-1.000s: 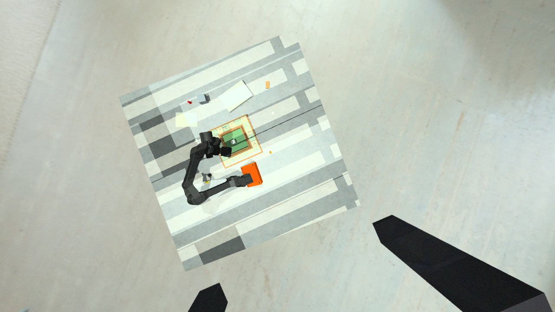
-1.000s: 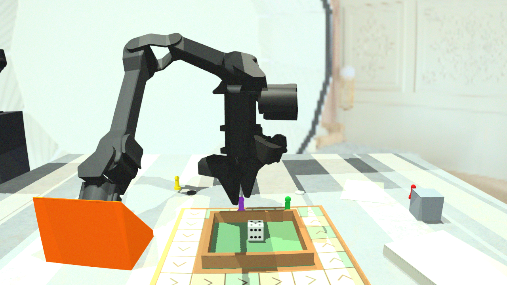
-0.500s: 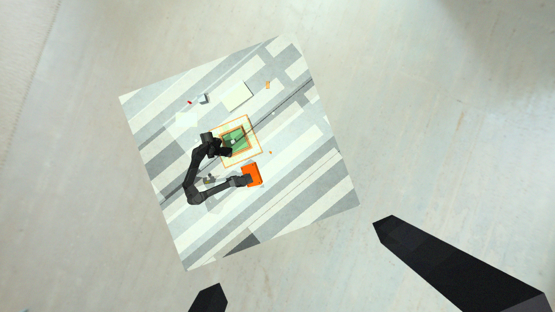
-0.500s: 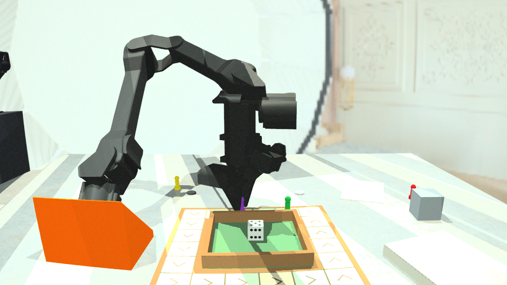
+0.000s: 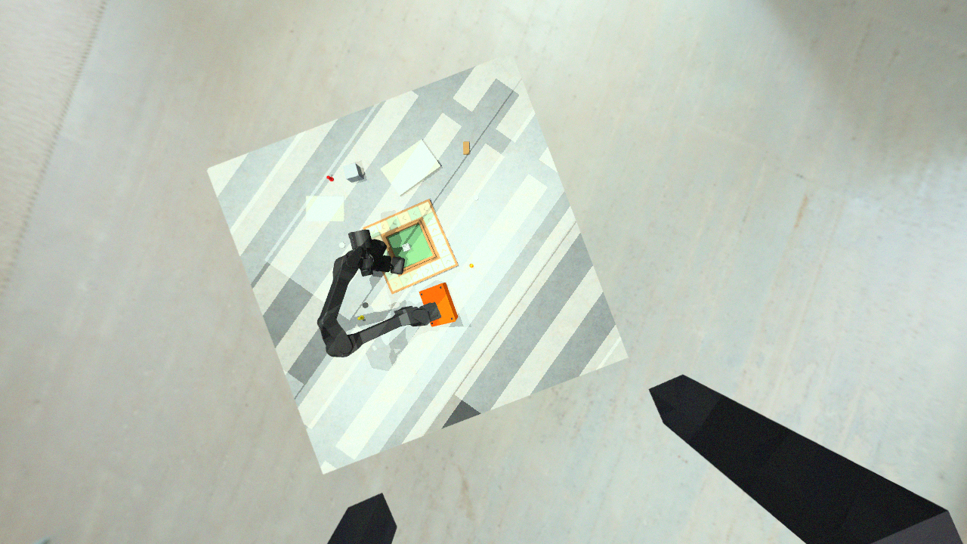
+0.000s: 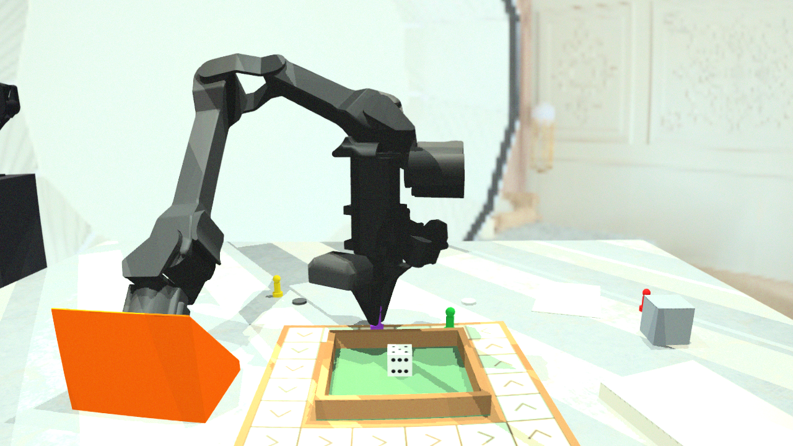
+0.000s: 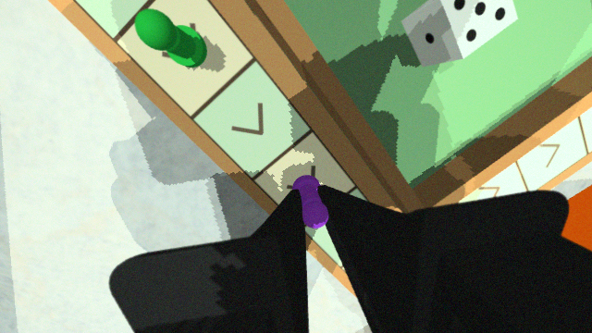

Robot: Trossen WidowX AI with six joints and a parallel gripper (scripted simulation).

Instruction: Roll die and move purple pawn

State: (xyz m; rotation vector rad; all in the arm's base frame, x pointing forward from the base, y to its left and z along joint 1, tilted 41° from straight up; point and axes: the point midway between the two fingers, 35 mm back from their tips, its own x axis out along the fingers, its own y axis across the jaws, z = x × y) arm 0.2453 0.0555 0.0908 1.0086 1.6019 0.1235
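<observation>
The green pawn is 90 mm ahead of my gripper tip. Round my gripper tip: purple pawn 10 mm above; black disc 150 mm to the left, 120 mm behind, 20 mm below; die 100 mm to the right, 20 mm ahead.
</observation>
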